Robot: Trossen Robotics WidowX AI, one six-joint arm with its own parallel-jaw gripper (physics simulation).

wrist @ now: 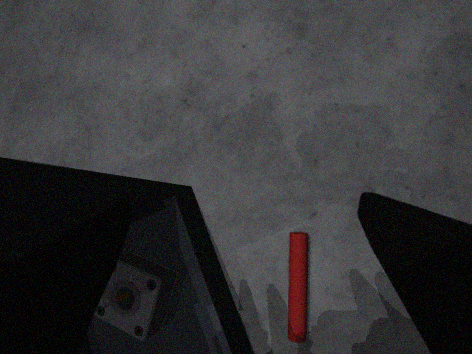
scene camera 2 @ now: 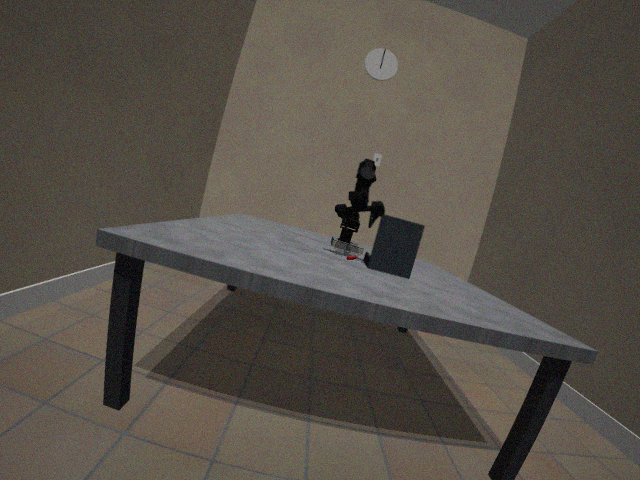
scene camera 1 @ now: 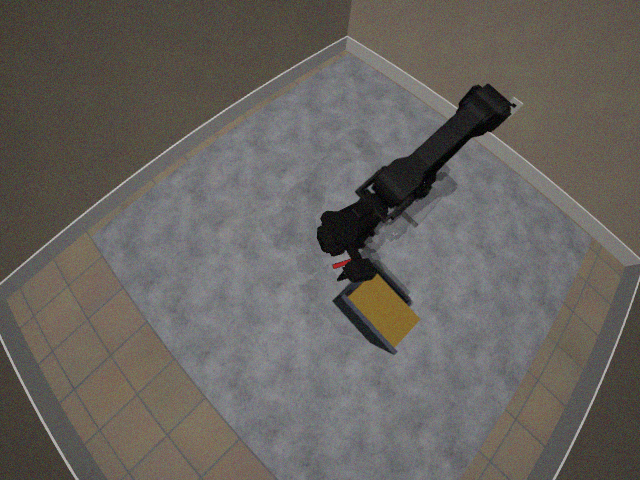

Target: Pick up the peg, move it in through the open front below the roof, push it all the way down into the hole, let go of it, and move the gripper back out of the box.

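Places are measured from the arm's base along level axes (x ahead, y left, z up), in metres.
Pixels of known places: gripper, fingertip midpoint: point(wrist: 246, 204) point(scene camera 2: 357, 228) point(scene camera 1: 331, 264); arm's base, link origin: point(scene camera 2: 344, 241).
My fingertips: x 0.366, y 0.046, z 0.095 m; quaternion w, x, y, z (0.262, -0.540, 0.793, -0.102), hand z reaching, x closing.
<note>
Ahead of a thing's pixels: the offset from my fingertips to its top centre. "spot": to the spot under its first point. Level surfaces: height alone.
The red peg {dx -0.062, dy +0.009, dz -0.114 m} point(scene camera 1: 341, 264) point(scene camera 2: 351, 257) point(wrist: 298, 287) lies flat on the table outside the box. The dark box {dx -0.051, dy +0.146, dz +0.075 m} point(scene camera 2: 397, 246) has a yellow roof {spot: dx -0.011, dy +0.150, dz +0.074 m} point(scene camera 1: 382, 310). In the wrist view, the light square plate {dx -0.034, dy +0.138, dz -0.087 m} point(wrist: 141, 310) with the round hole {spot: dx -0.034, dy +0.143, dz -0.097 m} point(wrist: 125, 297) shows inside the box at lower left, partly covered by the left finger. My gripper point(scene camera 1: 356, 271) point(scene camera 2: 373, 225) point(wrist: 246, 204) is open and empty, pointing down well above the table beside the box. In the wrist view, the peg lies below the fingers, right of the midline between them. Scene camera 1 sees the peg partly behind the gripper.
The box's dark wall edge {spot: dx -0.034, dy +0.067, dz -0.114 m} point(wrist: 215, 270) stands between the hole plate and the peg in the wrist view. The grey table top {dz -0.128 m} point(scene camera 1: 232, 206) point(scene camera 2: 248, 253) carries the arm and the box. Shadows of the arm fall near the peg.
</note>
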